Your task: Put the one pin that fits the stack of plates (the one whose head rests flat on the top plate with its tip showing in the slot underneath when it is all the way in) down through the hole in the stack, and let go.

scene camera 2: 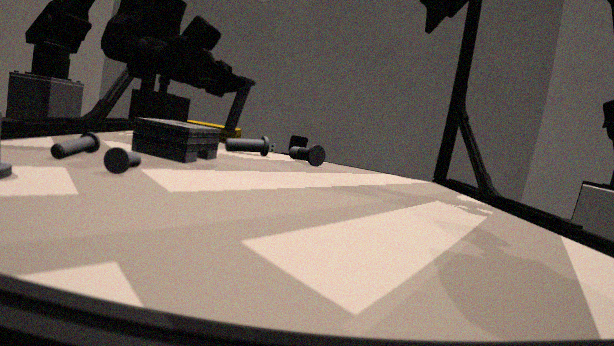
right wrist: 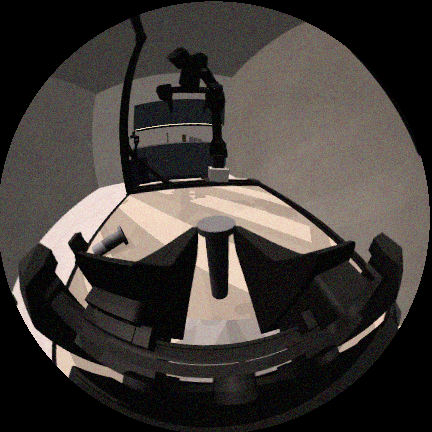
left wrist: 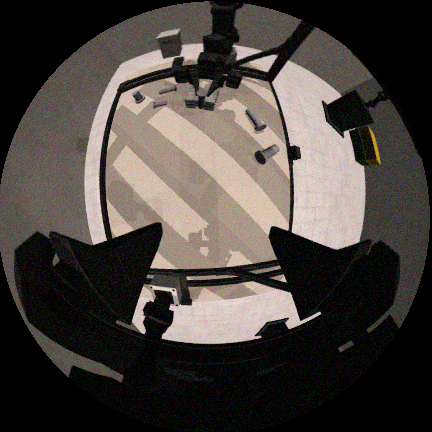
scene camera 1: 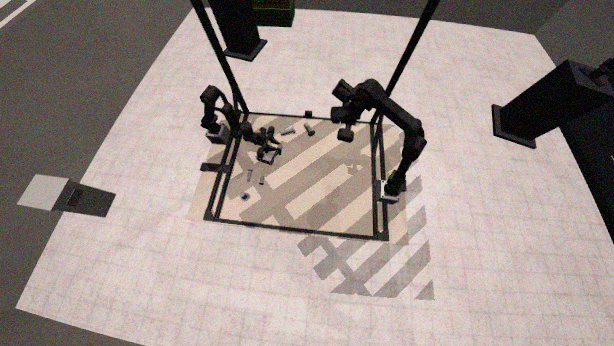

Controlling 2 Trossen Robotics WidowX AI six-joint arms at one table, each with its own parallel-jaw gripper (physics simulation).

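Observation:
My right gripper [scene camera 1: 270,148] [right wrist: 215,231] is shut on a grey pin [right wrist: 218,265] with a round flat head, held upright just below the head. Its whole shank and rounded tip show free in the right wrist view. The stack of plates [scene camera 1: 269,156] [scene camera 2: 175,139] [left wrist: 191,98] [right wrist: 200,330] stands on the table close beneath this gripper; its slot opens at the bottom in scene camera 2. The hole is hidden or too dark to make out, so I cannot tell how the pin lines up with it. My left gripper [scene camera 1: 340,114] [left wrist: 217,230] is open and empty, high above the table.
Two larger pins [scene camera 1: 288,131] [scene camera 1: 309,129] lie toward the back, beyond the stack. Two thin pins [scene camera 1: 249,175] [scene camera 1: 261,180] and a short, wide-headed pin [scene camera 1: 245,196] lie toward the front left in scene camera 1. A dark frame [scene camera 1: 295,229] edges the table; striped shadows cross it.

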